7 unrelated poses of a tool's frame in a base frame.
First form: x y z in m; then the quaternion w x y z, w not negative.
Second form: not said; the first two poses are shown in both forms.
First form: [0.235 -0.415 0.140 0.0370 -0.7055 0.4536 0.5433]
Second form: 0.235 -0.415 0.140; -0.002 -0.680 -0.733; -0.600 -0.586 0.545; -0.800 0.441 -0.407
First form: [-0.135 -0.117 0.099 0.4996 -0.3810 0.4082 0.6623]
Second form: -0.135 -0.117 0.099; -0.211 -0.973 -0.097; 0.351 -0.168 0.921; -0.913 0.160 0.376
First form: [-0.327 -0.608 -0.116 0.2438 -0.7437 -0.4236 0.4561]
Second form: -0.327 -0.608 -0.116; 0.225 0.408 -0.885; 0.852 -0.522 -0.024; -0.472 -0.749 -0.465
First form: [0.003 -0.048 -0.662 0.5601 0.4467 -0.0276 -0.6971]
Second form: 0.003 -0.048 -0.662; 0.027 0.756 -0.654; -0.806 -0.371 -0.462; -0.592 0.539 0.599
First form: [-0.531 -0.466 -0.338 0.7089 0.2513 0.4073 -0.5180]
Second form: -0.531 -0.466 -0.338; 0.131 0.939 0.317; -0.530 0.337 -0.778; -0.838 -0.066 0.542
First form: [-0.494 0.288 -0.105 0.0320 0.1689 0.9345 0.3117]
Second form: -0.494 0.288 -0.105; -0.941 0.296 0.165; 0.336 0.749 0.572; 0.045 0.593 -0.804
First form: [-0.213 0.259 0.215 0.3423 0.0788 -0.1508 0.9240]
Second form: -0.213 0.259 0.215; -0.753 -0.656 0.042; 0.609 -0.720 -0.333; 0.249 -0.225 0.942
